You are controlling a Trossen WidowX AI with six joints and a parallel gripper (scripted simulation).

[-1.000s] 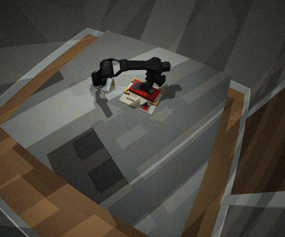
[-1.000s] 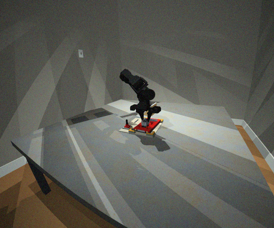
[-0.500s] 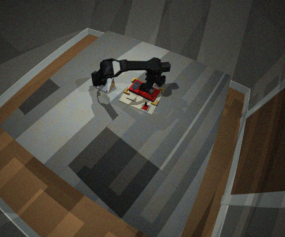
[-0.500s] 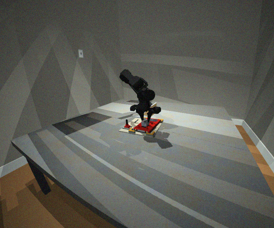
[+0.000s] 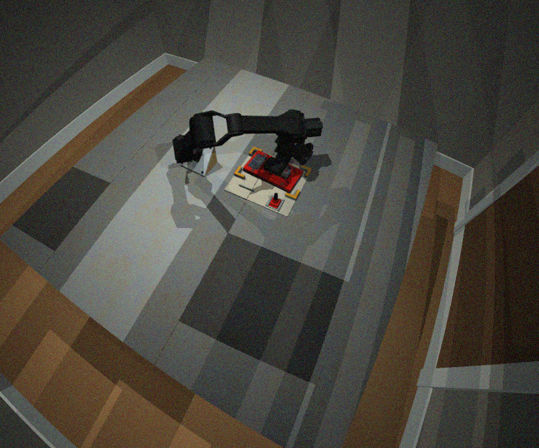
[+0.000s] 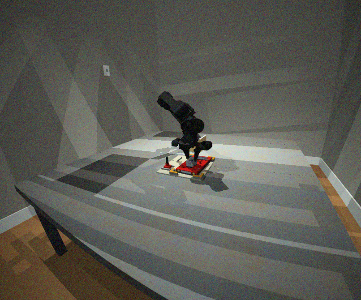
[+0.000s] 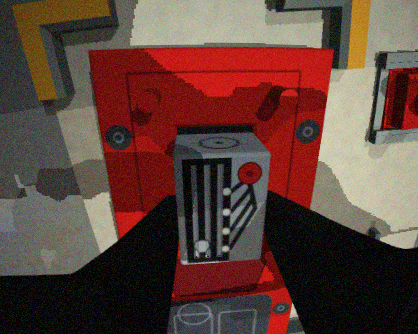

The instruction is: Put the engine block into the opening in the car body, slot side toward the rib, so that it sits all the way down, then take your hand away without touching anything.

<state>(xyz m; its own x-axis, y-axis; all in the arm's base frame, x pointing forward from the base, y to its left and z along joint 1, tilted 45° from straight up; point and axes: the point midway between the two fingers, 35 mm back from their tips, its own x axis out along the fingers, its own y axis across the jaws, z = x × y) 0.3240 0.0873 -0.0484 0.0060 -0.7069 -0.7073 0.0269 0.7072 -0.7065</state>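
Right now the beige board is 40 mm below my gripper tip, 30 mm to the right of it and 30 mm behind it. The rest, counted from my gripper tip: black upright post 120 mm to the right, 40 mm ahead, 10 mm below; engine block 10 mm below.
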